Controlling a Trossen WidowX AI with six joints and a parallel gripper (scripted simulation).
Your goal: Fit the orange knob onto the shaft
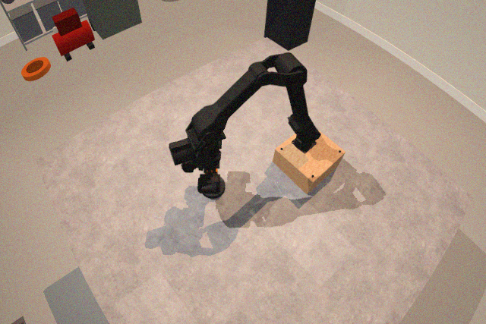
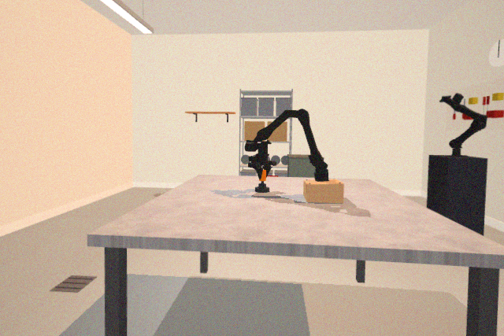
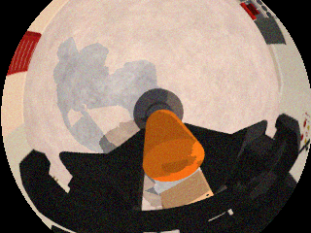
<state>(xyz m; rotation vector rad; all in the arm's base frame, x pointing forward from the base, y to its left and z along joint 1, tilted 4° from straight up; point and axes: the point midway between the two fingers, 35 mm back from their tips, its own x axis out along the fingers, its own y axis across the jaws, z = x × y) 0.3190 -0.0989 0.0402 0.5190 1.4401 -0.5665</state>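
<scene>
Right now the orange knob is 20 mm above my gripper tip. The rest, counted from my gripper tip: dark round pedestal (40 mm below).
</scene>
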